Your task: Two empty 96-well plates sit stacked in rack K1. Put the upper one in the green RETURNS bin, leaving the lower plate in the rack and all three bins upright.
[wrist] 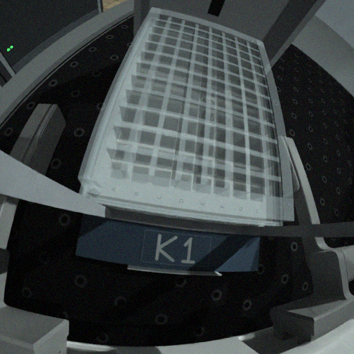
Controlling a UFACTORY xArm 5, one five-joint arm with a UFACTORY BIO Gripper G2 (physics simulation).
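The upper plate (195, 120), clear and whitish with a grid of square wells, fills the middle of the wrist view. It sits in rack K1 (107, 242), whose blue front label shows below the plate's near edge. The lower plate cannot be told apart from the upper one. My gripper (170, 144) is open, with its fingers on either side of the plate. The left finger stands clear of the plate's left side with a wide gap. The right finger is very close to the right edge, partly behind it; contact cannot be told. The RETURNS bin does not show.
A dark deck (120, 302) with rows of small ringed holes lies under the rack. Tall grey uprights stand behind the plate at the top. A dark cabinet (45, 30) with small green lights is at the upper left. A pale curved rim runs along the left.
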